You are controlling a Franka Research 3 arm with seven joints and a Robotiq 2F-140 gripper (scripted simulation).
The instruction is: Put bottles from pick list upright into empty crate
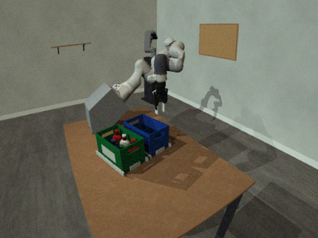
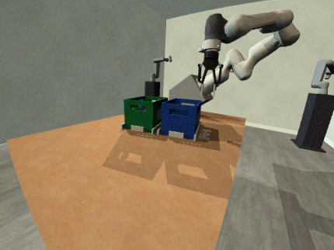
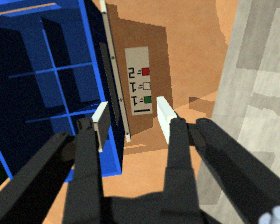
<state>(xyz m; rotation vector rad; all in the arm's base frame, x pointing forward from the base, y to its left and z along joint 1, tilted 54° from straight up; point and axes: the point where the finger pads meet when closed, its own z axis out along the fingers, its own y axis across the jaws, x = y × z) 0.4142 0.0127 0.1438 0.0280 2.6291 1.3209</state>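
The green bottle lies 140 mm ahead of my hand, 390 mm to the right of it and 160 mm below it. The rest, counted from my hand: white bottle 40 mm ahead, 320 mm to the right, 160 mm below; then blue crate 130 mm to the right, 170 mm below; then pick list 10 mm to the left, 250 mm below.
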